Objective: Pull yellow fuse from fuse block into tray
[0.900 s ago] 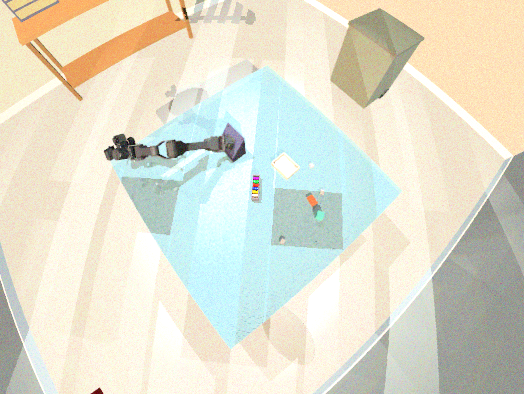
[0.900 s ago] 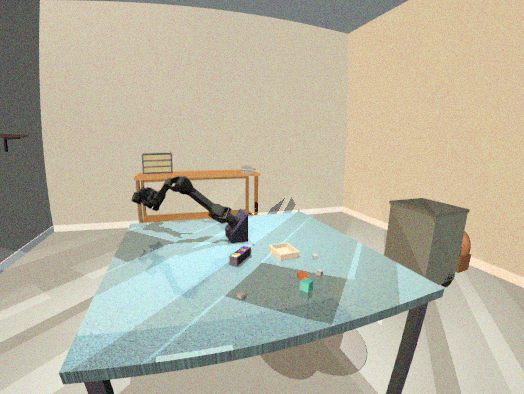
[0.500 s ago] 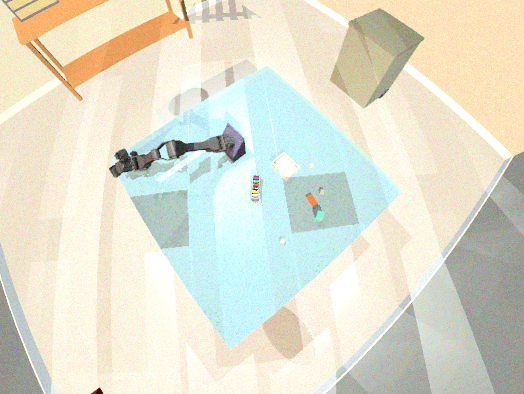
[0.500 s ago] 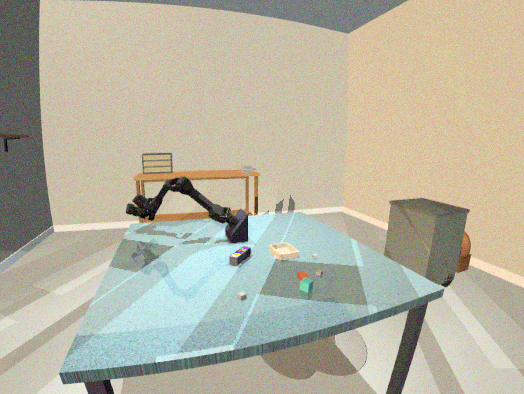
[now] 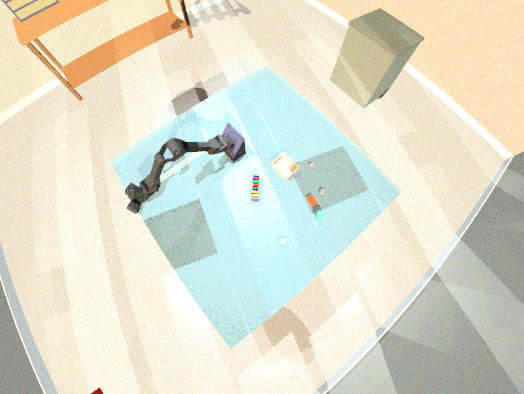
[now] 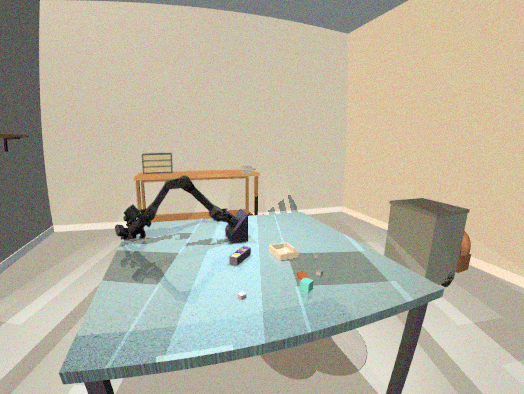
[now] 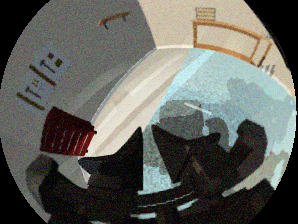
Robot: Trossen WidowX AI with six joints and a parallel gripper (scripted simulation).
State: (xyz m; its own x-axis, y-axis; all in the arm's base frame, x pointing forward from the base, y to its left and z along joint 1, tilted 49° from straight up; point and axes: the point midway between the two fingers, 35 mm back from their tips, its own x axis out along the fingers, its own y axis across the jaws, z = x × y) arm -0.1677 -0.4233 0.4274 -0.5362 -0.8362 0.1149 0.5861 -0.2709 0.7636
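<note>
Now: gripper tip 470 mm short of the yellow fuse, 520 mm to the right of it and 10 mm below it. Round my gripper tip: orange block 730 mm ahead, 710 mm to the left, 10 mm below; then tray 480 mm ahead, 760 mm to the left, 10 mm below; then teal cube 810 mm ahead, 660 mm to the left.
</note>
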